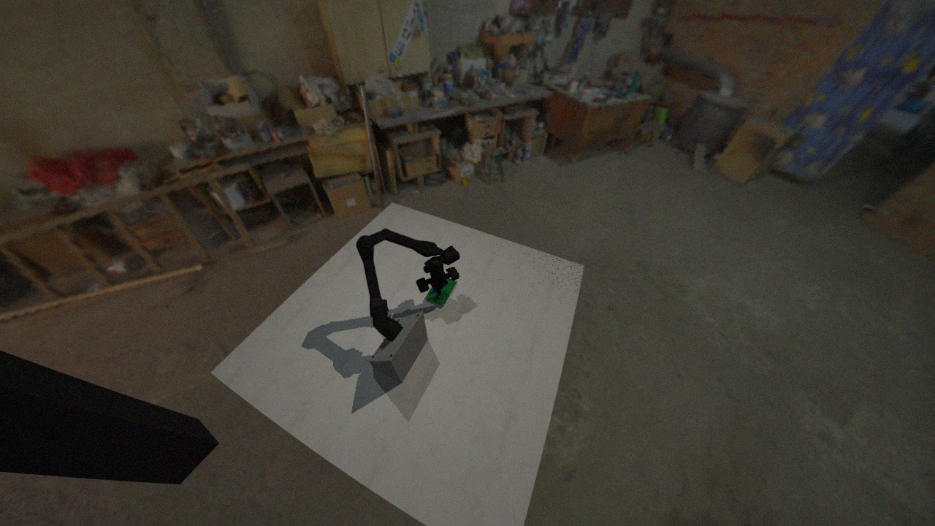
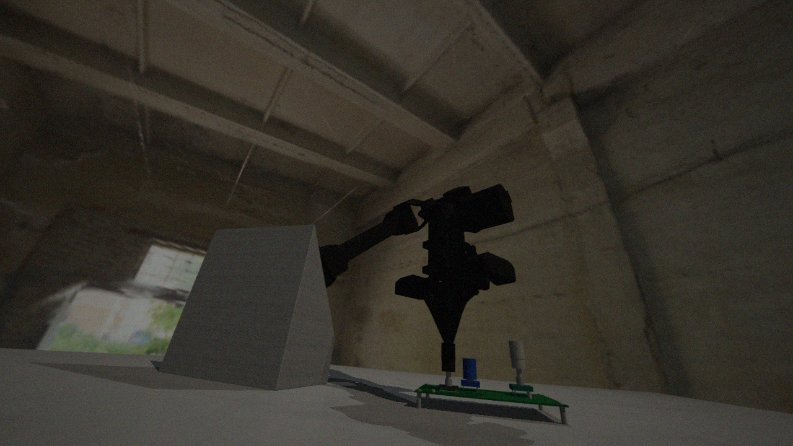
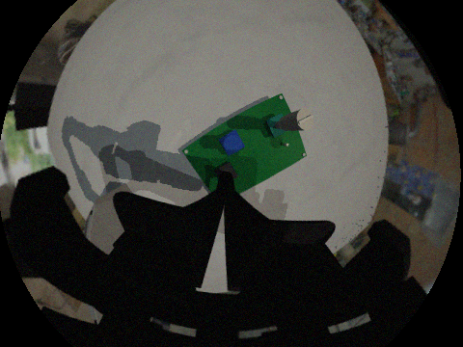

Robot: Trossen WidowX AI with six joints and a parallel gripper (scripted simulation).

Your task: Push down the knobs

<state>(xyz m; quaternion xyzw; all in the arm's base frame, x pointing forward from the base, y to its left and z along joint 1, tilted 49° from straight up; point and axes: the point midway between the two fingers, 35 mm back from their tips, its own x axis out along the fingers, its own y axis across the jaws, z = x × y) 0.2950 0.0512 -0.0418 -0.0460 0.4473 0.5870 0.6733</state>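
My gripper tip is now 2 cm above the black knob. Round my gripper tip: white knob (9 cm ahead, 3 cm to the left).
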